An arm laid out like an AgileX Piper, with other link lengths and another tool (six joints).
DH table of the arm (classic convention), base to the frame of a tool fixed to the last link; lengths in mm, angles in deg. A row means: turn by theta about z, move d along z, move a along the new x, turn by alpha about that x. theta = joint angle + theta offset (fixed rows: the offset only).
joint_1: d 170.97; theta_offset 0; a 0; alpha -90
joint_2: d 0; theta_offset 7.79; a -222.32; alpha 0
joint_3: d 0; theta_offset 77.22; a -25.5; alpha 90
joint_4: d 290.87; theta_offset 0; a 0; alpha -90
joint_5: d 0; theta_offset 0; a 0; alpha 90
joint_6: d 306.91; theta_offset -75; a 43.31; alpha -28.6
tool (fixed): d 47.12; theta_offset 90; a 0; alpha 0
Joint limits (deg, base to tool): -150..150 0..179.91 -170..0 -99.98..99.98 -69.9..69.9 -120..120
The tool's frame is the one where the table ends.
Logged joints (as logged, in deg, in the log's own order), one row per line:
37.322, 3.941, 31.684, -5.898, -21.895, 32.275
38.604, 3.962, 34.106, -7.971, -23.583, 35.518
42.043, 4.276, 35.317, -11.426, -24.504, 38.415
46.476, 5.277, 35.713, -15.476, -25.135, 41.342
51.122, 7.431, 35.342, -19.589, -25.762, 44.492
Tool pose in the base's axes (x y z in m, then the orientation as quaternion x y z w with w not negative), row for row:
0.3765, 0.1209, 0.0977, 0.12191, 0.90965, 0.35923, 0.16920
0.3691, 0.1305, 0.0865, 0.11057, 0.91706, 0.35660, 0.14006
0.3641, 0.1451, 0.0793, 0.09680, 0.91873, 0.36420, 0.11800
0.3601, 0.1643, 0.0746, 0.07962, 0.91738, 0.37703, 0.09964
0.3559, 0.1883, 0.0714, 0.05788, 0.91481, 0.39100, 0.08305
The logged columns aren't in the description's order. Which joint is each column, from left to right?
Columns, left to right: joint_4, joint_1, joint_5, joint_6, joint_3, joint_2.
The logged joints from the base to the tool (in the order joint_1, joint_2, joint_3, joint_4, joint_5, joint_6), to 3 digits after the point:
3.941, 32.275, -21.895, 37.322, 31.684, -5.898
3.962, 35.518, -23.583, 38.604, 34.106, -7.971
4.276, 38.415, -24.504, 42.043, 35.317, -11.426
5.277, 41.342, -25.135, 46.476, 35.713, -15.476
7.431, 44.492, -25.762, 51.122, 35.342, -19.589

